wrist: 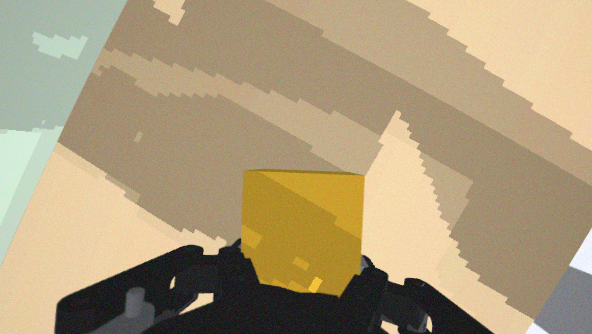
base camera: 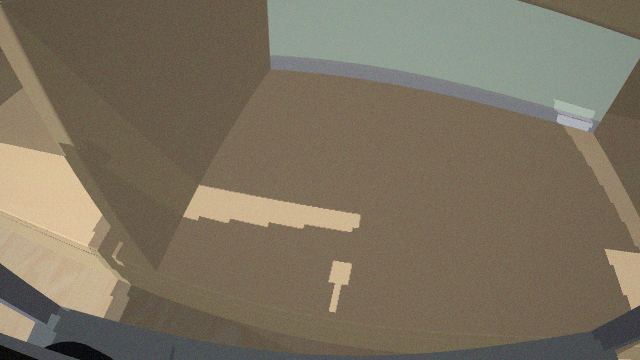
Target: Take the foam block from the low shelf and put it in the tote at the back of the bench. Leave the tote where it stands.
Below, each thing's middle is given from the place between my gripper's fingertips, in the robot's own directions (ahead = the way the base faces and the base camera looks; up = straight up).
Scene:
I see the yellow foam block (wrist: pixel 302 229) 2 cm above my hand and 1 cm to the right of it.

